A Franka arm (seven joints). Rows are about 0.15 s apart.
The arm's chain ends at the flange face. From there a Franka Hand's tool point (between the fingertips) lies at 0.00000 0.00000 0.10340 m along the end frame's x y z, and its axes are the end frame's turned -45 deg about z.
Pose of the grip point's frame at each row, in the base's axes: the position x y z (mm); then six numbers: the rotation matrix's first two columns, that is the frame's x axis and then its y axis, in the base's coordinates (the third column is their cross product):
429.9 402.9 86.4 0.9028 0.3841 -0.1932 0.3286 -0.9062 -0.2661
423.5 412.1 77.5 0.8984 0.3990 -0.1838 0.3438 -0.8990 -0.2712
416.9 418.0 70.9 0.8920 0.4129 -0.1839 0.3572 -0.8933 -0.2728
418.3 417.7 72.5 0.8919 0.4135 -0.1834 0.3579 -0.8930 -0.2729
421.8 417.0 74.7 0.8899 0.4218 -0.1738 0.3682 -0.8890 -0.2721
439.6 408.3 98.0 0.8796 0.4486 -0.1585 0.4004 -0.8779 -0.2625
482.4 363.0 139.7 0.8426 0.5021 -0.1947 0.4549 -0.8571 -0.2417
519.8 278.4 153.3 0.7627 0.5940 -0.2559 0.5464 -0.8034 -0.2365
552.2 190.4 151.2 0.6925 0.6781 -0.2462 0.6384 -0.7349 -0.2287
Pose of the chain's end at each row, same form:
458.6 384.6 184.0 0.8707 -0.3692 -0.3248 -0.4060 -0.9124 -0.0515
451.8 393.4 175.2 0.8784 -0.3536 -0.3217 -0.3922 -0.9178 -0.0618
445.5 399.6 168.5 0.8833 -0.3397 -0.3229 -0.3782 -0.9236 -0.0629
446.9 399.3 170.2 0.8837 -0.3391 -0.3227 -0.3776 -0.9238 -0.0633
449.6 398.6 172.6 0.8896 -0.3304 -0.3153 -0.3689 -0.9269 -0.0695
466.2 391.0 196.4 0.9051 -0.3036 -0.2977 -0.3388 -0.9380 -0.0735
512.2 351.1 238.0 0.9175 -0.2510 -0.3086 -0.2741 -0.9611 -0.0332
555.6 274.2 250.2 0.9257 -0.1481 -0.3482 -0.1529 -0.9881 0.0137
586.9 190.3 248.6 0.9411 -0.0402 -0.3358 -0.0383 -0.9991 0.0124

